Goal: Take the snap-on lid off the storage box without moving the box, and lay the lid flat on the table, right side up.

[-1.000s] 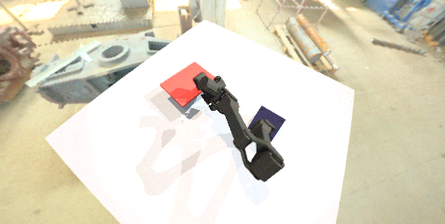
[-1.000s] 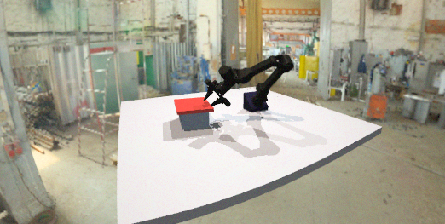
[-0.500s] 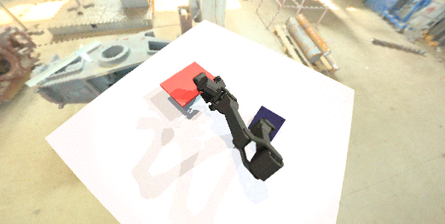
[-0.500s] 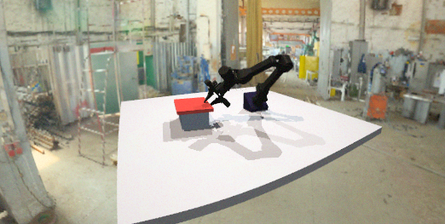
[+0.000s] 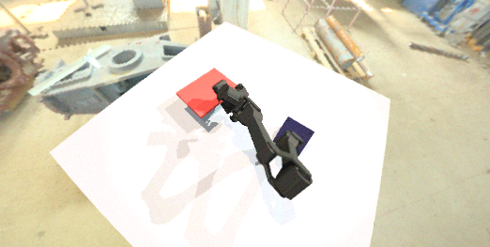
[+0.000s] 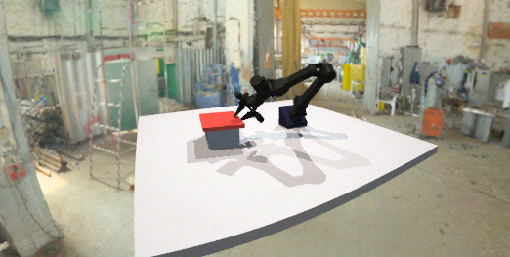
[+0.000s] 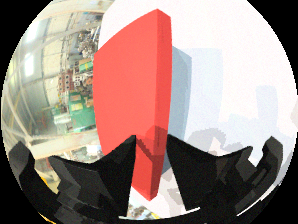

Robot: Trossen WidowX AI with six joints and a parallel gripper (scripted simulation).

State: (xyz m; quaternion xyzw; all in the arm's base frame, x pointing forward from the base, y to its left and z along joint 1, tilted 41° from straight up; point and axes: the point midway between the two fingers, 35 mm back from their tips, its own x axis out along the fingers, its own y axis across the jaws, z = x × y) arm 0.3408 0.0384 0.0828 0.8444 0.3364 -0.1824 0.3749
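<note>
Right now my gripper tip is 80 mm short of the lid, 10 mm to the left of it and 10 mm below it. Also, from my gripper tip: storage box 80 mm ahead, 40 mm below, 10 mm to the right.
</note>
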